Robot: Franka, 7 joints.
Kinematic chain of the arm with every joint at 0, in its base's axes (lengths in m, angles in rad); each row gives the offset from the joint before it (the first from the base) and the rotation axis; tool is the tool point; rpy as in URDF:
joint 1: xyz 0 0 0.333 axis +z
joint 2: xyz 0 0 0 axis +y
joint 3: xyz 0 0 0.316 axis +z
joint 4: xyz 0.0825 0 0 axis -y
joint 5: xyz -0.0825 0 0.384 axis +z
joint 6: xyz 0 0 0 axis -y
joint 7: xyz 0.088 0 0 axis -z
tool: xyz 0 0 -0.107 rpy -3.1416 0 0
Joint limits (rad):
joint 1: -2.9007..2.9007
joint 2: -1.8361..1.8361
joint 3: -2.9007..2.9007
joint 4: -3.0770..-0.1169
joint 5: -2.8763..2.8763
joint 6: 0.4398..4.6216
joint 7: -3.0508..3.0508
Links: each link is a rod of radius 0.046 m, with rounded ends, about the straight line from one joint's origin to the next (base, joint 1, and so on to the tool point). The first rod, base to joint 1, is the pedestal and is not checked.
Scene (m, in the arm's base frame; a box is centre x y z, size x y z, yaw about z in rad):
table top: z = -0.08
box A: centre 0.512 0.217 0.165 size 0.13 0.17 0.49 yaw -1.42
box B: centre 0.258 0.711 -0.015 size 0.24 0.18 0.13 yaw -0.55
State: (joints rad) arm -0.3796 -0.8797 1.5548 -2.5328 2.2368 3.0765 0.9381
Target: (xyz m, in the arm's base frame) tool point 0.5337 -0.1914 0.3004
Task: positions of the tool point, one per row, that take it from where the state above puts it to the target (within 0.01 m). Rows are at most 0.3 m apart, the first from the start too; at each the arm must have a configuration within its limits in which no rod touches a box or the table.
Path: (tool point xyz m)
1: 0.3039 0.3525 0.4193
2: 0.4014 0.3179 0.5024
3: 0.5120 0.2170 0.5615
4: 0.5738 -0.0006 0.4457
5: 0.5337 -0.1914 0.3004

